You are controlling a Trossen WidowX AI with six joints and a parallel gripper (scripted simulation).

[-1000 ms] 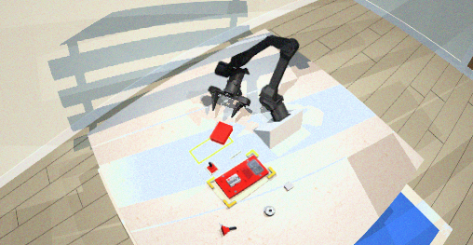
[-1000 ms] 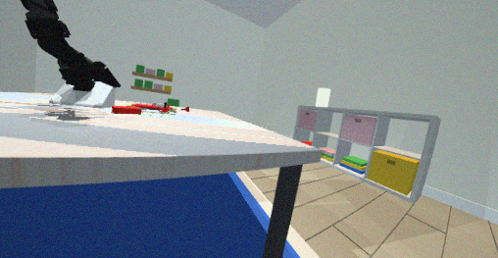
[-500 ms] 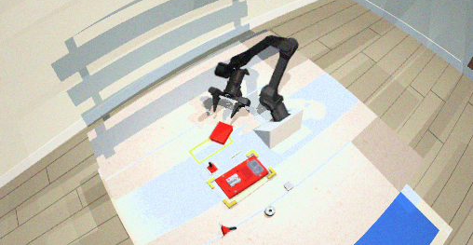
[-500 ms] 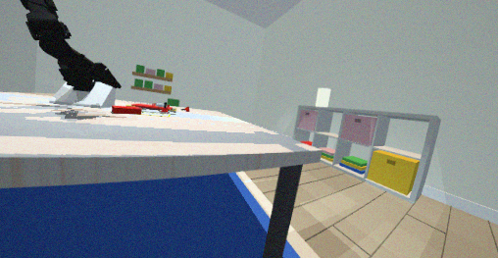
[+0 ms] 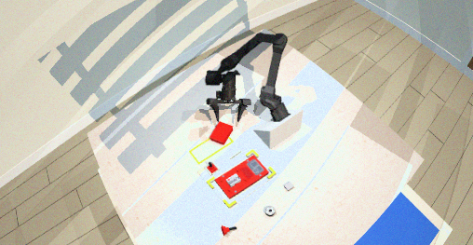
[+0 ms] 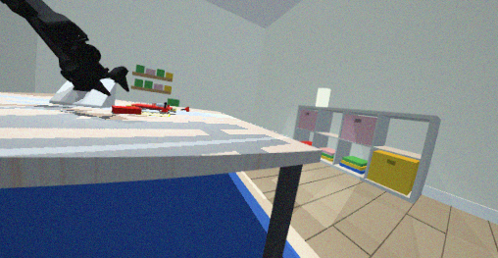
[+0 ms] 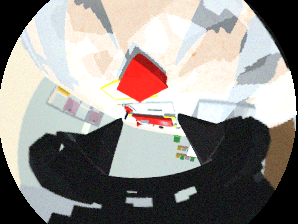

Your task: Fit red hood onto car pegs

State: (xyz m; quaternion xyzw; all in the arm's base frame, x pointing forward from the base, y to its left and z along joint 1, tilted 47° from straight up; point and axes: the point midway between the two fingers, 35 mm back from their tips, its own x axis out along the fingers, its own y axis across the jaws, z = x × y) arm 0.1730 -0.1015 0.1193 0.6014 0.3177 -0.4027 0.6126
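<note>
My gripper tip is 6 cm above the red hood, 4 cm short of it and 1 cm to the left of it.
</note>
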